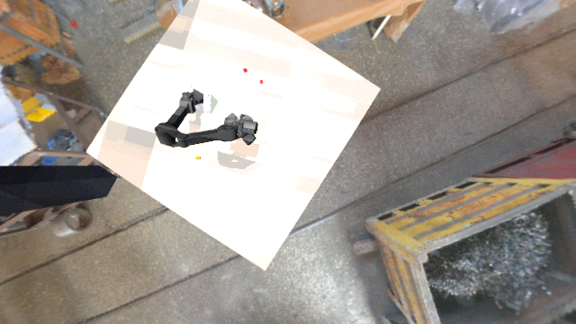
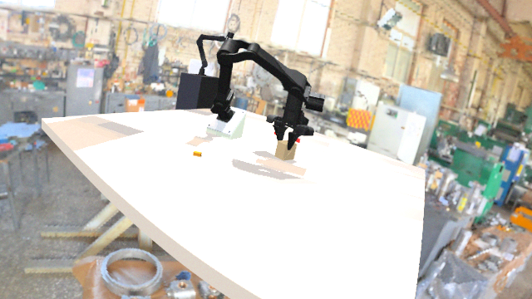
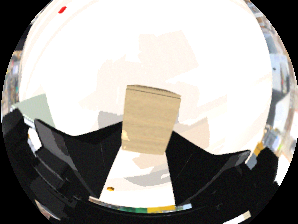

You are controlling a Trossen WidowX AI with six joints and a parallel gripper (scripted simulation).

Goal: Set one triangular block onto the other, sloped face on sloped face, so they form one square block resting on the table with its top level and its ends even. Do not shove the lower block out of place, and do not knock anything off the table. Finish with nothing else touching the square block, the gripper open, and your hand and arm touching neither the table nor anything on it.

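The tan triangular block lies 10 mm above my gripper tip. From my gripper tip the other things lie so: small orange marker 270 mm to the right, 170 mm behind, 30 mm below.
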